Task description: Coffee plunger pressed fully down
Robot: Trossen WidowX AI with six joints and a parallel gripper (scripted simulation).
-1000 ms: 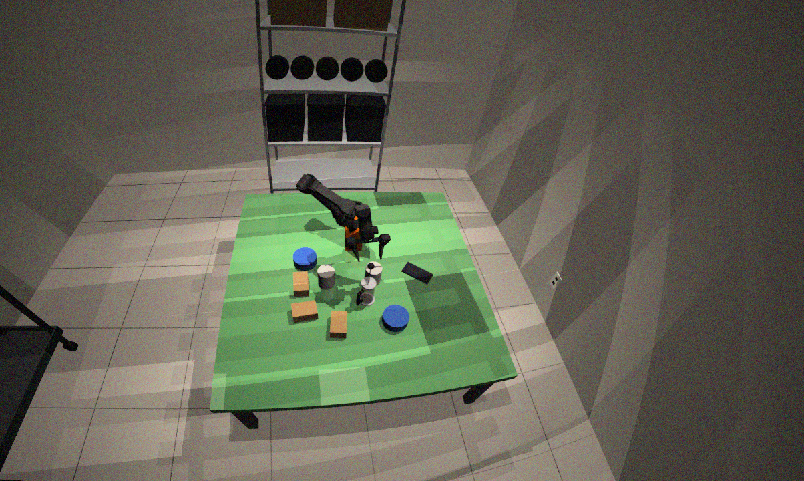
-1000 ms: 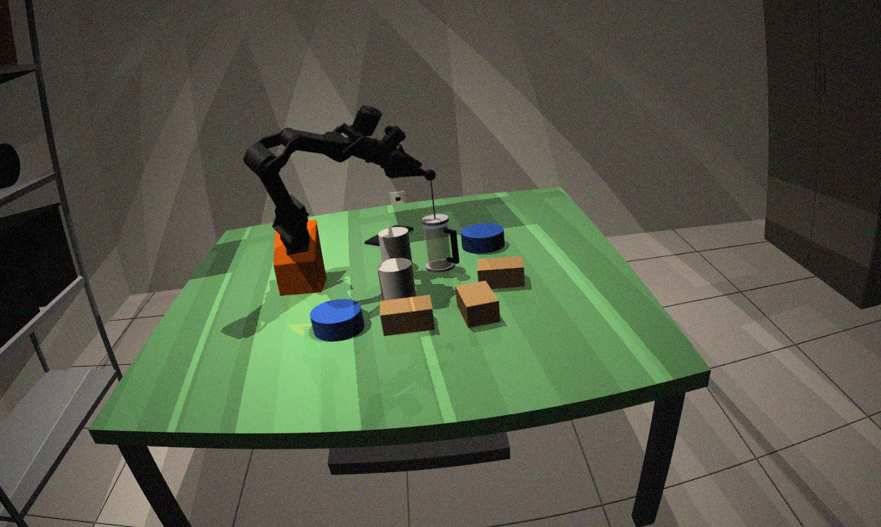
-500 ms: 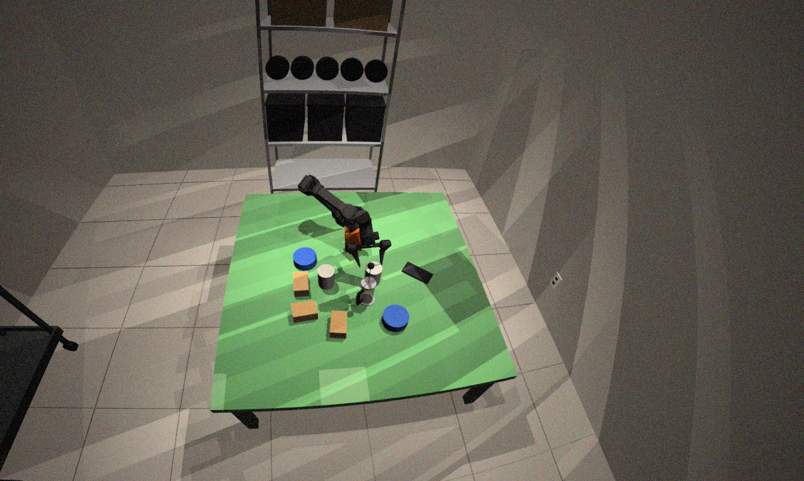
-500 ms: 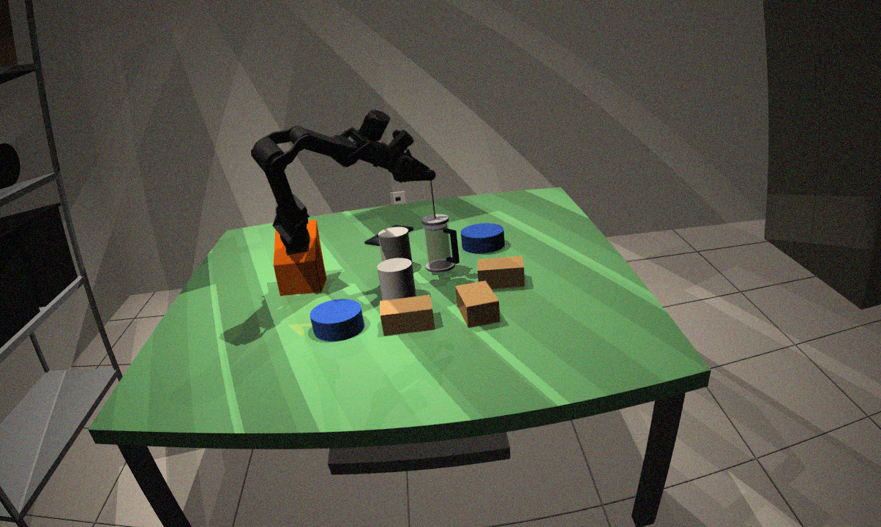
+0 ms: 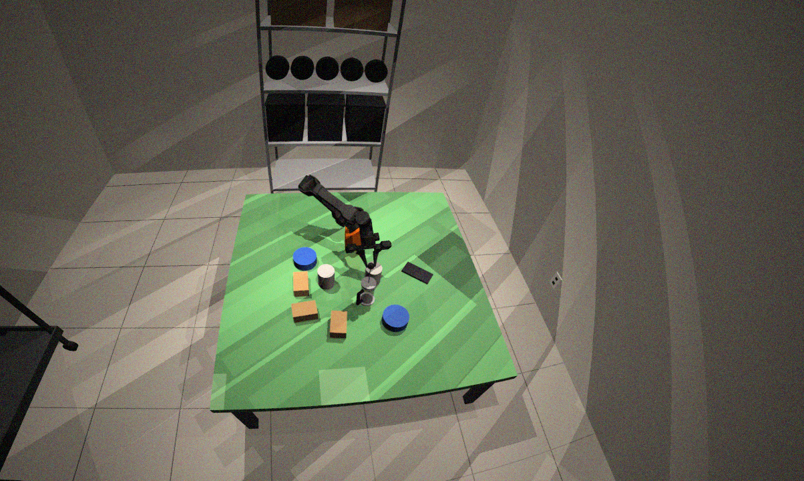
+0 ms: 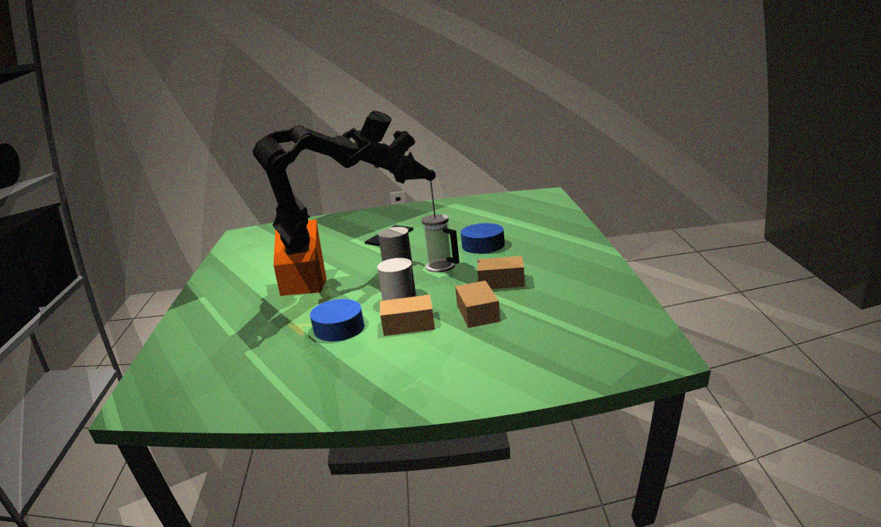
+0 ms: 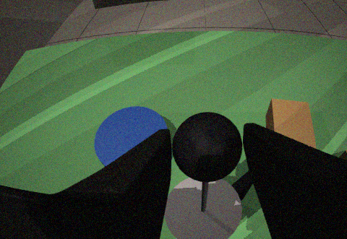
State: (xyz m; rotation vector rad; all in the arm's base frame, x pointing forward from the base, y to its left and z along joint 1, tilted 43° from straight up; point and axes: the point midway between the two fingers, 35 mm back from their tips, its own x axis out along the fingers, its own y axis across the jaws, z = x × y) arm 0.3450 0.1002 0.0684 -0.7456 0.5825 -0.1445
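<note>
Right now the glass coffee press is 10 mm to the right of my gripper tip and 120 mm below it. Also, from my gripper tip: black flat plate 140 mm behind, 280 mm to the left, 240 mm below.
</note>
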